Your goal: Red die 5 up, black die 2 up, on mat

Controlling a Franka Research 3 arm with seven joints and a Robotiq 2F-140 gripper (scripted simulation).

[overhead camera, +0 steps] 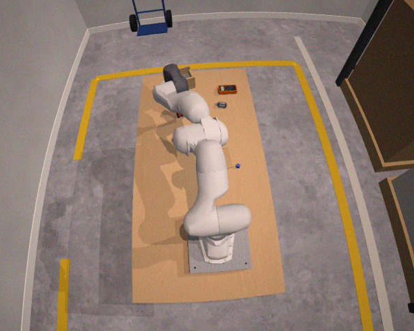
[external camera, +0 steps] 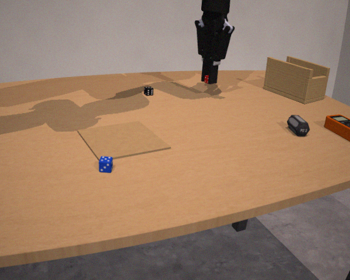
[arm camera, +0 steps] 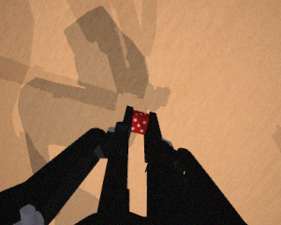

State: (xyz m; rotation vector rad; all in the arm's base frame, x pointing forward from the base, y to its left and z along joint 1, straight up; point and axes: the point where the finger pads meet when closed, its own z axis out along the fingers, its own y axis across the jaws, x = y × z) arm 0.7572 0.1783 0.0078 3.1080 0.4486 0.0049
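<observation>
Right now my hand is 31 cm past the thin tan mat, 23 cm to the left of it and 7 cm above it. From my hand the other things lie so: dark grey device: 27 cm to the right, 9 cm ahead, 6 cm below; then red die: 2 cm below; then black die: 16 cm behind, 6 cm below, 4 cm to the left.
</observation>
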